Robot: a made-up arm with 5 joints. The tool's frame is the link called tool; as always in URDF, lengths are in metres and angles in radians. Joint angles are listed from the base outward. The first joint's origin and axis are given. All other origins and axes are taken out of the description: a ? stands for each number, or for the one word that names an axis. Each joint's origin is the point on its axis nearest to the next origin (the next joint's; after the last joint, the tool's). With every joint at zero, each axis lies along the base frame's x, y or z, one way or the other. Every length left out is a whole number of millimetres.
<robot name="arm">
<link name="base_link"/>
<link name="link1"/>
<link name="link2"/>
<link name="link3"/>
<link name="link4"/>
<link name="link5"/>
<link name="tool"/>
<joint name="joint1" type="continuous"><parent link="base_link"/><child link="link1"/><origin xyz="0.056 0.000 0.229"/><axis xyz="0 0 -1"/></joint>
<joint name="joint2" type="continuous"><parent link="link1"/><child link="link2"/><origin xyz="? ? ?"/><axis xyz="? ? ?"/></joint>
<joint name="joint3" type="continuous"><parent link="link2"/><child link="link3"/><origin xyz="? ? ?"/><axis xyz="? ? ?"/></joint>
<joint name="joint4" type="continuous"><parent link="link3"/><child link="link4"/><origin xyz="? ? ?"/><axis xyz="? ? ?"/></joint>
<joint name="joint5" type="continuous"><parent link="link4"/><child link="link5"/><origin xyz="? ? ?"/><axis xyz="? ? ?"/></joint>
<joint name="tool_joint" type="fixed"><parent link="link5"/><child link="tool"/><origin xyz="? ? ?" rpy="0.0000 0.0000 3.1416"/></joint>
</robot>
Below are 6 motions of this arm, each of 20 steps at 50 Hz.
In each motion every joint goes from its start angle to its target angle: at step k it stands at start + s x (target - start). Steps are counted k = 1, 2, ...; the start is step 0. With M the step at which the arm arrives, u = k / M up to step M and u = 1 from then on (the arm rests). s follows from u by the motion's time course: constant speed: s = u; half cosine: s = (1 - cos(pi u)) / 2; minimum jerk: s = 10 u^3 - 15 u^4 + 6 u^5.
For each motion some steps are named. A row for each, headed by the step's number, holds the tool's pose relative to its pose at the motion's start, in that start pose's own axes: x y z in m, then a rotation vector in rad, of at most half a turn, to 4 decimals.
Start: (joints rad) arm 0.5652 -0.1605 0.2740 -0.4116 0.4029
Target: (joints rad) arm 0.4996 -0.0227 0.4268 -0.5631 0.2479
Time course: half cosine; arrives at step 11
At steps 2, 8, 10, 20:
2: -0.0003 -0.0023 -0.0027 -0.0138 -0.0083 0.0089
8: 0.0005 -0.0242 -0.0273 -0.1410 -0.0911 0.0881
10: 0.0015 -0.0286 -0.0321 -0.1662 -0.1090 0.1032
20: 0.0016 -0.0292 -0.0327 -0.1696 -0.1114 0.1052

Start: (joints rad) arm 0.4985 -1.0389 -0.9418 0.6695 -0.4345
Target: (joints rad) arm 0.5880 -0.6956 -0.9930 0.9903 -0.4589
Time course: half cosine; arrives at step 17
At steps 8, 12, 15, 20:
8: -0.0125 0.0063 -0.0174 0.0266 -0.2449 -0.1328
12: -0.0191 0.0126 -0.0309 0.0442 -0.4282 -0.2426
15: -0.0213 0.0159 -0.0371 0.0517 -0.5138 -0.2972
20: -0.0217 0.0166 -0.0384 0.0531 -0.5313 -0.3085

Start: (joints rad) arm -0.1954 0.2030 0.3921 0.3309 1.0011
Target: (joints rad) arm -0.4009 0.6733 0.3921 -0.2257 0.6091
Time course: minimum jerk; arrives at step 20
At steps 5, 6, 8, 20:
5: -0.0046 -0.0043 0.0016 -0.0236 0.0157 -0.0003
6: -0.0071 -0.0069 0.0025 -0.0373 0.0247 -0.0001
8: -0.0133 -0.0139 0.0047 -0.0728 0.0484 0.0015
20: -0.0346 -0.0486 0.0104 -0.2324 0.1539 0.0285

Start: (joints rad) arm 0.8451 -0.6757 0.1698 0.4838 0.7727
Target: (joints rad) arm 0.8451 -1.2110 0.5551 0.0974 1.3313
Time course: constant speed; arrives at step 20
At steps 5, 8, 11, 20:
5: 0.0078 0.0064 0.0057 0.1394 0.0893 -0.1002
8: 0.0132 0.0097 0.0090 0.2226 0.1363 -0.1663
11: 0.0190 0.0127 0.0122 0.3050 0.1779 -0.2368
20: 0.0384 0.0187 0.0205 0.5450 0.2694 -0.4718

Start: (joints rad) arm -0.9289 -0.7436 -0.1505 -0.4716 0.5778
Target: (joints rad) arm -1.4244 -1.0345 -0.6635 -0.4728 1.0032
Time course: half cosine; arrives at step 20
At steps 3, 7, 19, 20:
3: -0.0006 0.0020 0.0047 -0.0034 0.0392 -0.0203
7: 0.0005 0.0125 0.0219 -0.0193 0.1841 -0.1199
19: 0.0399 0.0637 0.0435 -0.0952 0.4774 -0.6186
20: 0.0405 0.0641 0.0434 -0.0960 0.4784 -0.6237

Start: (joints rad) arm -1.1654 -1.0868 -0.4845 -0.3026 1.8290
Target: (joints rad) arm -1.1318 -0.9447 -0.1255 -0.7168 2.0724
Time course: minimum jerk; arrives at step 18
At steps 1, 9, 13, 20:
1: 0.0000 -0.0001 0.0000 0.0004 0.0001 0.0001
9: 0.0015 -0.0260 0.0105 0.1378 0.0181 0.0398
13: 0.0070 -0.0441 0.0174 0.2385 0.0339 0.0677
20: 0.0100 -0.0505 0.0198 0.2757 0.0404 0.0777

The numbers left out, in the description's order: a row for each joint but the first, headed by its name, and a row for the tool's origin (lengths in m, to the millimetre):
joint2: xyz 0.030 -0.065 0.000, axis 0 1 0
joint3: xyz -0.011 0.000 0.029, axis 0 1 0
joint4: xyz 0.113 0.000 0.026, axis 0 1 0
joint5: xyz 0.040 0.000 0.022, axis -1 0 0
tool: xyz 0.000 -0.015 -0.023

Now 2 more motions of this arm.
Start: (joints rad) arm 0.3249 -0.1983 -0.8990 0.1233 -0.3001
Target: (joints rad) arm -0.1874 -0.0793 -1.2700 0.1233 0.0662
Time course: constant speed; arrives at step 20
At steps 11, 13, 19, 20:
11: -0.0063 -0.0122 0.0015 -0.0428 0.1066 0.1660
13: -0.0071 -0.0138 0.0020 -0.0531 0.1296 0.1901
19: -0.0088 -0.0175 0.0034 -0.0884 0.2031 0.2498
20: -0.0090 -0.0179 0.0036 -0.0949 0.2158 0.2580

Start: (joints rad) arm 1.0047 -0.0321 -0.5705 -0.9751 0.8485
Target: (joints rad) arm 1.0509 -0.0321 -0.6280 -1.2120 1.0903
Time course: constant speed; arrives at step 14
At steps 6, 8, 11, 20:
6: 0.0010 0.0098 0.0065 0.1233 0.0795 -0.0981
8: 0.0017 0.0129 0.0087 0.1642 0.1043 -0.1323
11: 0.0029 0.0174 0.0121 0.2252 0.1396 -0.1850
20: 0.0045 0.0216 0.0155 0.2859 0.1730 -0.2395

